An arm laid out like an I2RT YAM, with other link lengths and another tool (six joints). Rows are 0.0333 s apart.
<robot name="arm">
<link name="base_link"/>
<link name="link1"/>
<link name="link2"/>
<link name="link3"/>
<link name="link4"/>
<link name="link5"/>
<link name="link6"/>
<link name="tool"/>
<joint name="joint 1" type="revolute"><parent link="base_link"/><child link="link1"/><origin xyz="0 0 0.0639" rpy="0 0 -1.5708"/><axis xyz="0 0 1"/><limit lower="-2.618" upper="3.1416"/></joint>
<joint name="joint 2" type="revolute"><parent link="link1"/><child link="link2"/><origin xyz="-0.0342 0.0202 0.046" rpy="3.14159 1.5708 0"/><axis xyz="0 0 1"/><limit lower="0" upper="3.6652"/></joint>
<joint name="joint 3" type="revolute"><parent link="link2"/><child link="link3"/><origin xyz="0 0.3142 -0.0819" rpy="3.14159 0 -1.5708"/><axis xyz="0 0 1"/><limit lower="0" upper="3.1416"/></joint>
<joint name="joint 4" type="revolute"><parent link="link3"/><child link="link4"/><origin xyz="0.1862 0.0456 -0.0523" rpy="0 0 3.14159"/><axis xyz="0 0 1"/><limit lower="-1.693" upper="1.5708"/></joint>
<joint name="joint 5" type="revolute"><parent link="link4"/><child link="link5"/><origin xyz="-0.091 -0.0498 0.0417" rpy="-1.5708 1.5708 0"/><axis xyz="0 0 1"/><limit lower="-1.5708" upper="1.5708"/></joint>
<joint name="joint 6" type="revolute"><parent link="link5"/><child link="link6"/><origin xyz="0 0.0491 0.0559" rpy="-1.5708 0 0"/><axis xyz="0 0 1"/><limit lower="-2.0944" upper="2.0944"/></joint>
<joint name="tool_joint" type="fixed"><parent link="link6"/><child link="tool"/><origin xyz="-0.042 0.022 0.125" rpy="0 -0.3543 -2.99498"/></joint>
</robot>
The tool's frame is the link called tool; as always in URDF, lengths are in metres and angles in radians.
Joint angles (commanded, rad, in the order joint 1, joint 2, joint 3, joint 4, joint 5, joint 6), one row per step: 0.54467 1.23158 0.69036 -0.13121 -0.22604 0.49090; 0.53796 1.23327 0.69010 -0.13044 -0.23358 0.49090; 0.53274 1.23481 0.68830 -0.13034 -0.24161 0.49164; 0.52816 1.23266 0.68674 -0.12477 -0.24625 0.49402; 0.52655 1.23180 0.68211 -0.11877 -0.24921 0.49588; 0.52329 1.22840 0.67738 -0.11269 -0.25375 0.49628; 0.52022 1.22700 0.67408 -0.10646 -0.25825 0.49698; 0.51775 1.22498 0.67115 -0.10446 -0.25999 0.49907; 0.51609 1.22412 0.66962 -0.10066 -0.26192 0.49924; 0.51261 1.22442 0.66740 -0.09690 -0.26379 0.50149; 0.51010 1.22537 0.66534 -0.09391 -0.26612 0.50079; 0.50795 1.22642 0.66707 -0.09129 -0.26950 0.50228; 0.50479 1.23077 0.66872 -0.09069 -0.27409 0.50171; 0.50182 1.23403 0.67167 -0.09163 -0.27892 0.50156; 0.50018 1.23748 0.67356 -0.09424 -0.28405 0.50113; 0.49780 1.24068 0.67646 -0.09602 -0.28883 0.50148; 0.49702 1.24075 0.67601 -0.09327 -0.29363 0.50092; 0.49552 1.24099 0.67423 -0.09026 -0.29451 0.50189; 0.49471 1.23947 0.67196 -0.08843 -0.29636 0.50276
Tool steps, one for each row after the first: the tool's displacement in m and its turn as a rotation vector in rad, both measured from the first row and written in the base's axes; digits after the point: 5 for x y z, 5 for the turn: 0.00030 -0.00064 -0.00046 0.00342 0.00343 -0.00081; -0.00006 -0.00103 -0.00163 0.00647 0.00922 -0.00022; 0.00042 -0.00141 -0.00057 0.01337 0.00677 -0.00258; 0.00023 -0.00147 -0.00096 0.01707 0.00688 -0.00297; -0.00002 -0.00183 -0.00058 0.02209 0.00442 -0.00286; 0.00012 -0.00190 -0.00020 0.02703 0.00247 -0.00277; -0.00020 -0.00259 -0.00043 0.02962 0.00328 -0.00511; 0.00003 -0.00264 0.00001 0.03228 0.00125 -0.00530; 0.00035 -0.00330 -0.00024 0.03510 0.00204 -0.00863; 0.00055 -0.00359 -0.00067 0.03594 0.00233 -0.00889; 0.00126 -0.00325 0.00021 0.04015 0.00136 -0.00920; 0.00191 -0.00305 -0.00024 0.04125 0.00422 -0.00843; 0.00248 -0.00279 -0.00021 0.04313 0.00667 -0.00753; 0.00242 -0.00235 -0.00099 0.04361 0.01163 -0.00496; 0.00278 -0.00201 -0.00116 0.04536 0.01510 -0.00383; 0.00278 -0.00130 -0.00074 0.04868 0.01428 -0.00044; 0.00296 -0.00155 -0.00091 0.05015 0.01423 -0.00180; 0.00260 -0.00166 -0.00100 0.05212 0.01436 -0.00164
